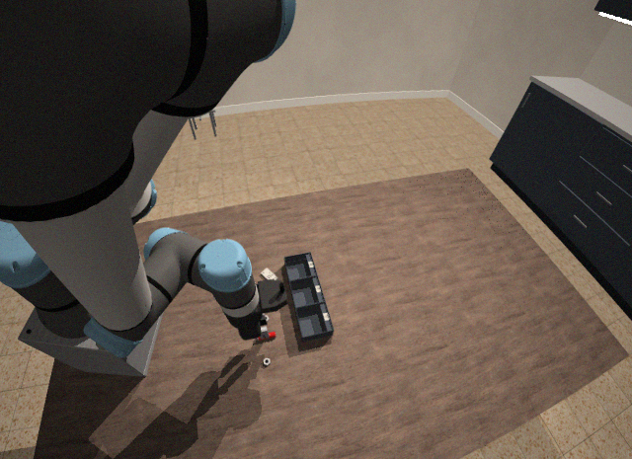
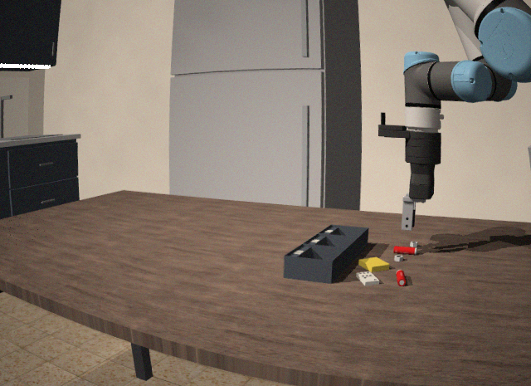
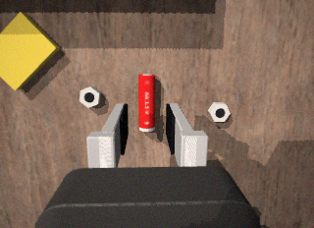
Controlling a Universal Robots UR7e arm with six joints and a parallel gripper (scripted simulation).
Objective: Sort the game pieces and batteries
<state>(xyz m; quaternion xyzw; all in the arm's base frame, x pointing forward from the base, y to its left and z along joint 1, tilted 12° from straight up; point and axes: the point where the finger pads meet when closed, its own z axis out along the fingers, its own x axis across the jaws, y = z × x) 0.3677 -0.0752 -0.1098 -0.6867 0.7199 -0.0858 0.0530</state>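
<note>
Right now my hand is 6 cm above the battery. Round my hand: white domino 5 cm ahead, 18 cm to the left, 7 cm below; dark three-compartment bin 14 cm ahead, 8 cm to the left, 5 cm below; yellow block 5 cm ahead, 10 cm to the left, 7 cm below.
</note>
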